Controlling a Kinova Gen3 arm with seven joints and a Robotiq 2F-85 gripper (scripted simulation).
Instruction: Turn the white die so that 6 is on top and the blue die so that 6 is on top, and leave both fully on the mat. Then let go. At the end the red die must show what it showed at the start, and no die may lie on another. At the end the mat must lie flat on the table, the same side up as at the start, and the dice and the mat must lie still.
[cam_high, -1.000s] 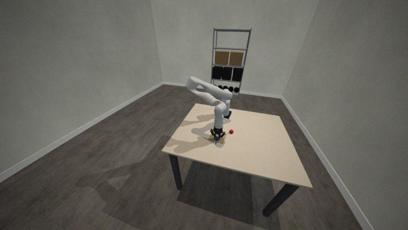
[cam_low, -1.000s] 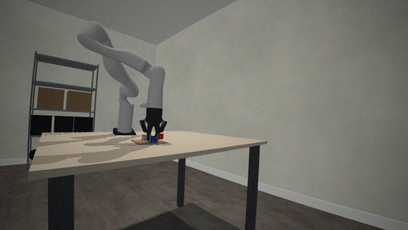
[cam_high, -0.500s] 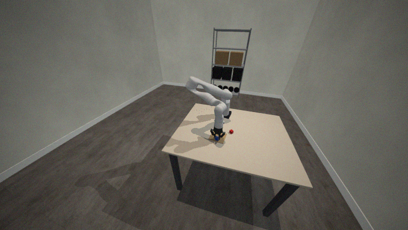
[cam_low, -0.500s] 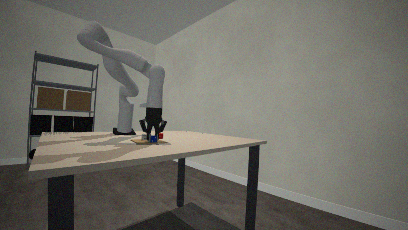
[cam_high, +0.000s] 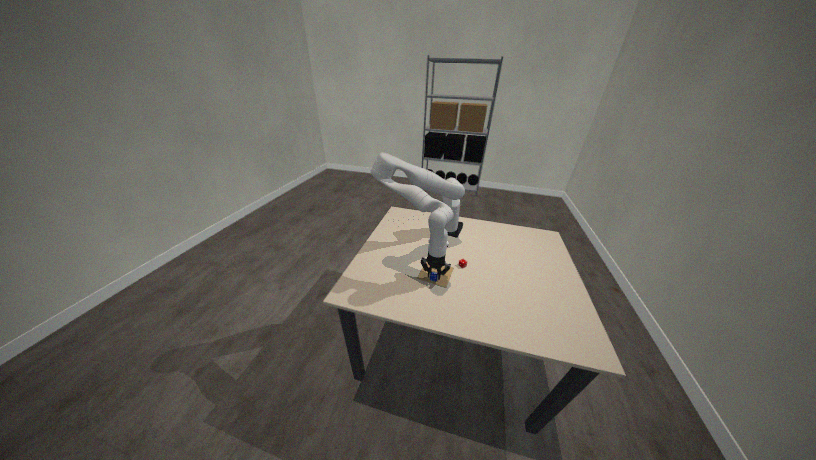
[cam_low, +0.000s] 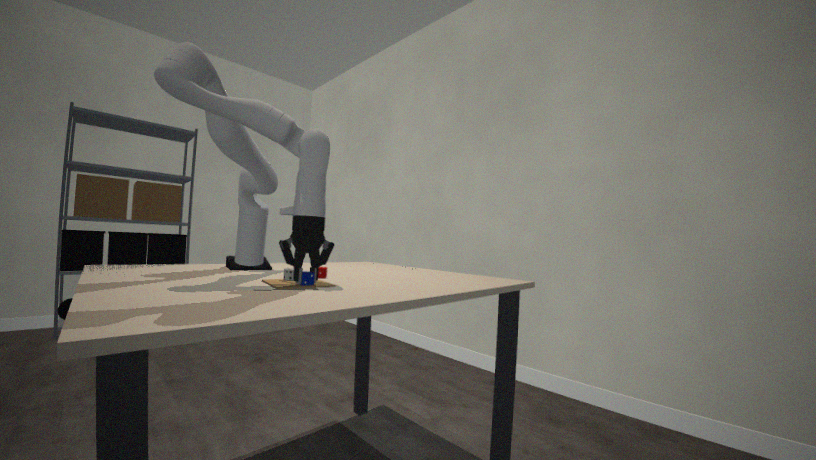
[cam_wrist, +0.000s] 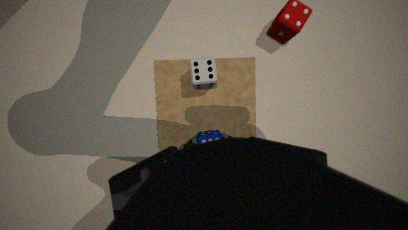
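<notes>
Now: hand 10 mm above the blue die. The rest, counted from my hand: tan mat (50 mm behind, 20 mm below); white die (90 mm behind, 10 mm below); red die (140 mm behind, 110 mm to the left, 10 mm below).
</notes>
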